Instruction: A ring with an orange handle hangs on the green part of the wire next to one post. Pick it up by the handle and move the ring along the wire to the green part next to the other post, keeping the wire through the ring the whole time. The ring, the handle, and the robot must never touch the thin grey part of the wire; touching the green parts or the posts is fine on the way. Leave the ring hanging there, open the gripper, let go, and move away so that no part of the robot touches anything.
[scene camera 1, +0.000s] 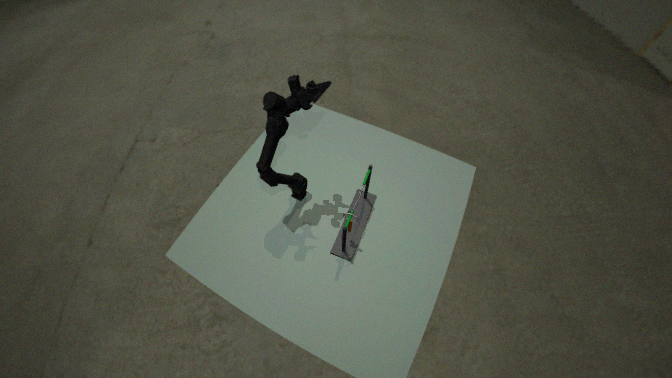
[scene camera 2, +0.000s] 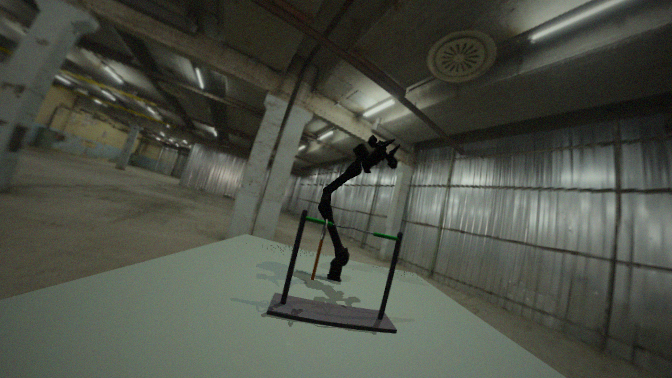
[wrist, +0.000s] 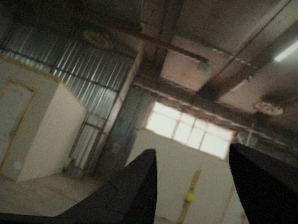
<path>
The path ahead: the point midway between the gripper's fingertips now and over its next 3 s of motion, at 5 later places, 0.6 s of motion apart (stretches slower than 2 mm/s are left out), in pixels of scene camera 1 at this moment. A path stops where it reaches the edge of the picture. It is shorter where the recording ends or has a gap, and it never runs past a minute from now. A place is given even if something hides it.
The gripper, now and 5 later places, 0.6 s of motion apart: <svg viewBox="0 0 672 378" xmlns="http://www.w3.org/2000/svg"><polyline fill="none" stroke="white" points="330,83 357,97 378,136 373,191 341,240 337,247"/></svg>
</path>
